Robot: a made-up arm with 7 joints. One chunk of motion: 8 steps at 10 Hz.
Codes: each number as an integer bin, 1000 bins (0 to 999) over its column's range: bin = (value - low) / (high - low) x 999, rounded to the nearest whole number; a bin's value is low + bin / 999 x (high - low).
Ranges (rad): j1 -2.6..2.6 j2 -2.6..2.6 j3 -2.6..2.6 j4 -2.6..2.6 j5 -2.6..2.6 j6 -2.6..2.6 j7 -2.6..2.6
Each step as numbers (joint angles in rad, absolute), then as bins.
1 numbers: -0.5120 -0.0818 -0.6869 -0.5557 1.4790 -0.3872 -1.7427
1 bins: 401 484 368 393 784 425 165
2 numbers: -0.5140 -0.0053 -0.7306 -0.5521 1.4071 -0.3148 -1.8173
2 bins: 401 498 359 393 770 439 150
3 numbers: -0.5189 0.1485 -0.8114 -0.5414 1.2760 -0.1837 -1.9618
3 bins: 400 528 344 395 745 464 123
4 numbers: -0.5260 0.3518 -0.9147 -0.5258 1.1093 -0.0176 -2.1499
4 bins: 398 567 324 398 713 496 86
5 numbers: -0.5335 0.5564 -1.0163 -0.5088 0.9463 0.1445 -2.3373
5 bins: 397 606 304 402 681 527 50
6 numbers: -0.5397 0.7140 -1.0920 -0.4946 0.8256 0.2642 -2.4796
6 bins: 396 637 290 404 658 550 23
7 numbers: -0.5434 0.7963 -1.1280 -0.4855 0.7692 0.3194 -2.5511
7 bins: 395 652 283 406 647 561 9
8 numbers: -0.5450 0.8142 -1.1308 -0.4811 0.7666 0.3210 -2.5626
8 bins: 395 656 282 407 647 561 7
